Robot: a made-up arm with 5 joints.
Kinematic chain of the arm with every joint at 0, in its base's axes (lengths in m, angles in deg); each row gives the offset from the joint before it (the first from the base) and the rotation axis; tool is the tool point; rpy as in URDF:
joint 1: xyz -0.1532 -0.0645 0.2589 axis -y
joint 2: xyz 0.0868 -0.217 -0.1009 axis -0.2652 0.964 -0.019
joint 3: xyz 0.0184 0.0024 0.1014 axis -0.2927 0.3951 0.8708
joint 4: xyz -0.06 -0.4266 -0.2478 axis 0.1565 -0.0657 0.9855
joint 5: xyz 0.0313 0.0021 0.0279 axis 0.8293 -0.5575 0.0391
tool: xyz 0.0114 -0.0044 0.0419 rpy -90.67 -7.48 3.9
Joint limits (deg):
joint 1: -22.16..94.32
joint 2: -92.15..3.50
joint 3: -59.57..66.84
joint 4: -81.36..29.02
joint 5: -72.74..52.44
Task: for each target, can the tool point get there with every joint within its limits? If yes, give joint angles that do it. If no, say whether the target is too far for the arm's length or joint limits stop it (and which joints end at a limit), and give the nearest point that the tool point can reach.
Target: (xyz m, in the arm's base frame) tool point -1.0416 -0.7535 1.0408
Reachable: no: too far | nearest point -0.3258 -0.6536 0.6006 | short by 0.846 m
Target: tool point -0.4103 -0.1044 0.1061
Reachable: no: joint limits stop it (at a limit: joint 1, joint 2, joint 3, joint 4, joint 5) | nearest point -0.4490 -0.4698 0.0010 | short by 0.382 m
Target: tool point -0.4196 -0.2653 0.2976
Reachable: no: joint limits stop it (at a limit: joint 1, joint 2, joint 3, joint 4) | nearest point -0.4481 -0.4724 0.0028 | short by 0.361 m
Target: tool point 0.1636 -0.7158 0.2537
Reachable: yes | joints 38.94 -66.65 6.34 -67.08 -24.49
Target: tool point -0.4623 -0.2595 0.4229
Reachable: no: joint limits stop it (at a limit: joint 1, joint 3) | nearest point -0.3158 -0.6112 0.4887 | short by 0.387 m
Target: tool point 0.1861 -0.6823 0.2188
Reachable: yes | joints 30.57 -79.92 1.13 -43.12 -28.48
